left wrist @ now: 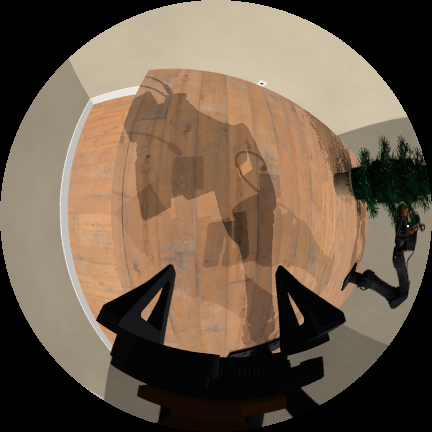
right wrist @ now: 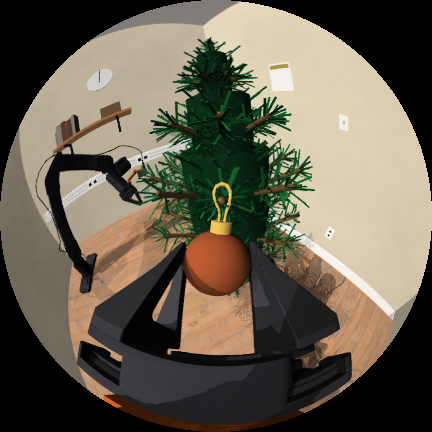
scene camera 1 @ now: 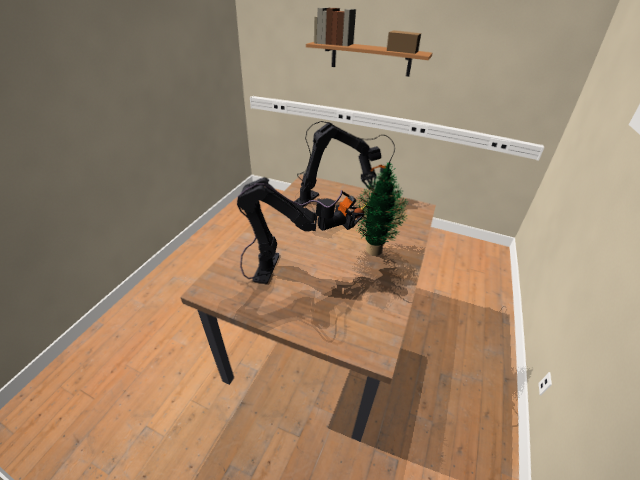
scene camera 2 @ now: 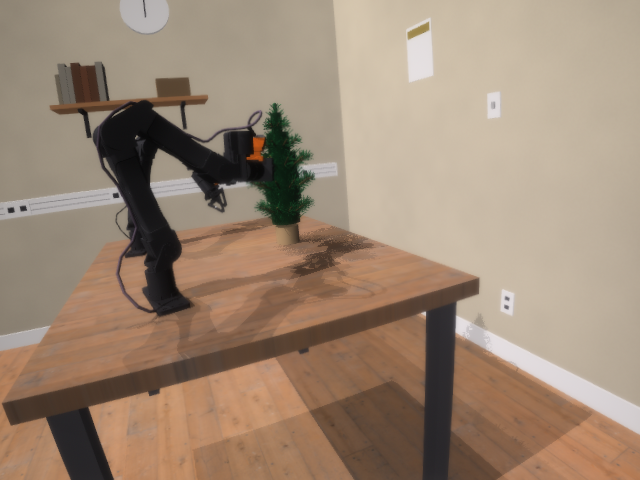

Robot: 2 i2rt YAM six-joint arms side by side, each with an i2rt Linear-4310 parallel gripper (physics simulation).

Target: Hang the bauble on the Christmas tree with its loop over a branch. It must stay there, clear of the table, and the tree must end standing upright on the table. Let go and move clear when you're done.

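Places are measured from the left arm's base along level axes (x up, y back, z right), in centimetres.
Pixels of known places: left gripper, fingertip midpoint: (left wrist: 224,271) (scene camera 2: 224,209); right gripper, fingertip midpoint: (right wrist: 216,247) (scene camera 1: 360,211) (scene camera 2: 266,169); left arm's base, origin of the base link: (left wrist: 256,350) (right wrist: 88,272) (scene camera 1: 305,199) (scene camera 2: 141,250); right arm's base, origin of the base link: (left wrist: 348,275) (scene camera 1: 266,267) (scene camera 2: 164,298).
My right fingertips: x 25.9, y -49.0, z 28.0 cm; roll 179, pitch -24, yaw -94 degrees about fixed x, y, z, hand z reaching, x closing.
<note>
For each thing: its middle in the pictures, then the offset to it from my right fingertips. Level surfaces: height alone.
- tree, body centre: (right wrist: 227,197) (left wrist: 396,179) (scene camera 2: 281,174) (scene camera 1: 380,210) dy -5.5, dx -2.5, dz -9.7 cm
- orange bauble, body centre: (right wrist: 217,258) (scene camera 1: 359,212) dy +0.3, dx -0.2, dz +0.8 cm
- yellow loop, body centre: (right wrist: 220,202) dy -1.0, dx +3.0, dz -0.9 cm
- wooden table, its level: dx -25.9 cm
The tree (scene camera 1: 382,211) (scene camera 2: 281,180) (left wrist: 390,180) (right wrist: 225,157) stands upright in its tan pot (scene camera 1: 375,250) (scene camera 2: 287,234). My right gripper (right wrist: 216,247) is shut on the orange bauble (right wrist: 217,270) (scene camera 1: 357,210), holding the ball between its fingertips close in front of the tree, well above the table. The yellow loop (right wrist: 214,194) stands up from the cap; in the right wrist view a brown branch tip shows inside its outline. Whether it passes through is unclear. My left gripper (scene camera 1: 368,182) (scene camera 2: 219,205) (left wrist: 224,271) (right wrist: 141,203) is open and empty, raised beside the tree. In scene camera 2 the bauble is hidden.
The wooden table (scene camera 1: 310,304) (scene camera 2: 232,330) carries both arm bases. Branches spread to both sides of the bauble and above it. A wall shelf (scene camera 1: 369,50) (scene camera 2: 129,103) with books and a box is behind the table.
</note>
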